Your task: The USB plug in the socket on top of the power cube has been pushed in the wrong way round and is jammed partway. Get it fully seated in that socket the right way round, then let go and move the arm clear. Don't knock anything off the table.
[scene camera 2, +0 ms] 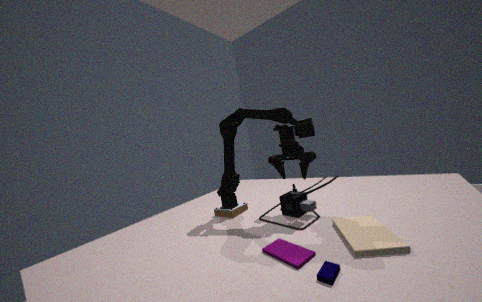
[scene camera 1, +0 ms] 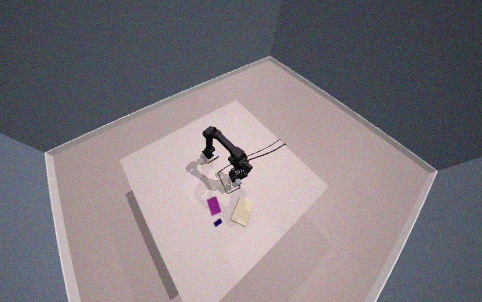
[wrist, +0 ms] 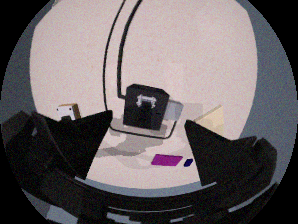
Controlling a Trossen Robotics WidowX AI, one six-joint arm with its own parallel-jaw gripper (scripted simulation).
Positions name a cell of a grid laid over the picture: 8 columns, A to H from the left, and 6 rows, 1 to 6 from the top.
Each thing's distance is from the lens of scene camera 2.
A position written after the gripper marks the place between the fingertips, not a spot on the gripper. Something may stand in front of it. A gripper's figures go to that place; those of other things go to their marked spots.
gripper (scene camera 2: E4): 0.82 m
tan flat slab (scene camera 2: G5): 0.64 m
magenta flat block (scene camera 2: E6): 0.58 m
